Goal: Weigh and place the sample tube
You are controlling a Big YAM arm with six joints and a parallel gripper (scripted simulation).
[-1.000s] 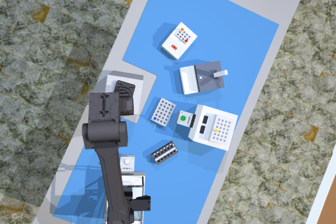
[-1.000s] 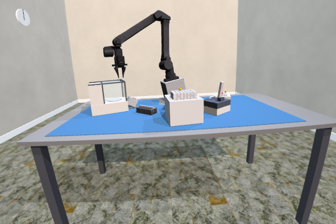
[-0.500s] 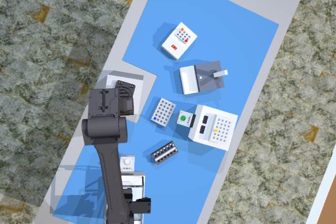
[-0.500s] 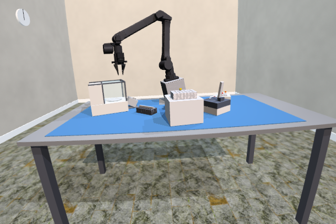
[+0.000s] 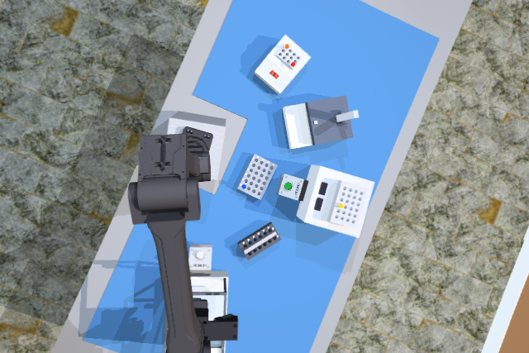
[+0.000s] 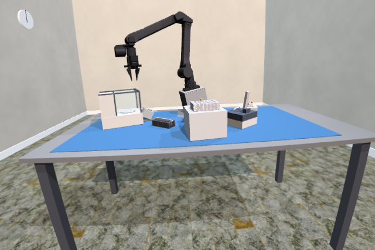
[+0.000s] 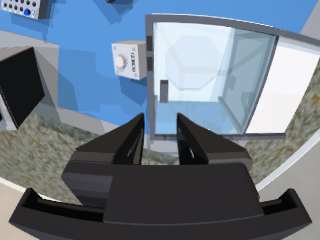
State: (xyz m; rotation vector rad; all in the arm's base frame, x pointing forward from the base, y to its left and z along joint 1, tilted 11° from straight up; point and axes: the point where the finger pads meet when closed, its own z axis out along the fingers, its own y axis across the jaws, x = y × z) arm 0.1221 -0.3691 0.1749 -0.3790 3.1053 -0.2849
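My gripper is now 290 mm short of the SP lever, 620 mm to the right of it and 140 mm above it. From my hand the other things lie so: white key 20 mm behind, 80 mm to the left, 210 mm below; then balance door 10 mm ahead, 30 mm to the right, 70 mm below; then black magnet block 160 mm ahead, 160 mm to the left, 260 mm below.
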